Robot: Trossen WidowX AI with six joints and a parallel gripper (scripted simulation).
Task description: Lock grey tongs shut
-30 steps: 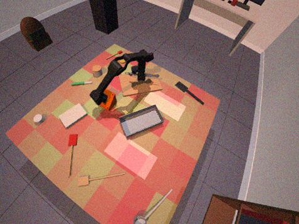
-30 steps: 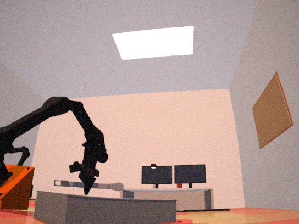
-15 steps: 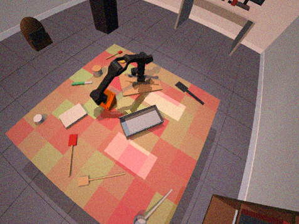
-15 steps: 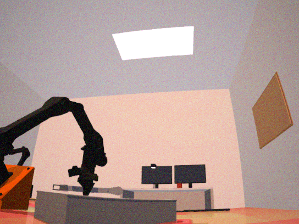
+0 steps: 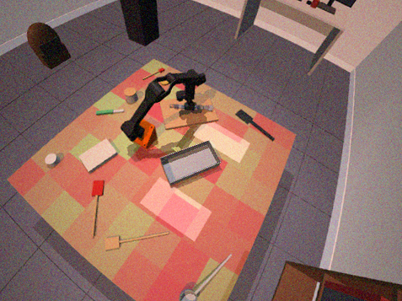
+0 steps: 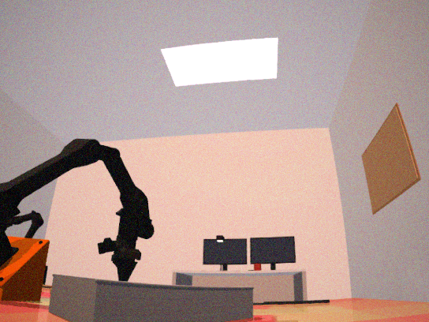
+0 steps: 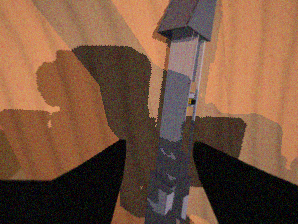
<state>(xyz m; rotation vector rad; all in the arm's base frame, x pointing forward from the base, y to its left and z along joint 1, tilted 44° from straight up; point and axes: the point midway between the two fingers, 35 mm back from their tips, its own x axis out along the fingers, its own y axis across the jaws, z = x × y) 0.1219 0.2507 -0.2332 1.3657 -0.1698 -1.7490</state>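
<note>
Now: gripper tip 40 mm above the wooden board. Also, from my gripper tip: white slab 580 mm to the right, 240 mm behind, 30 mm below; then black spatula 430 mm ahead, 180 mm to the left, 40 mm below; then grey roasting tin 320 mm to the right, 220 mm ahead, 20 mm below.
</note>
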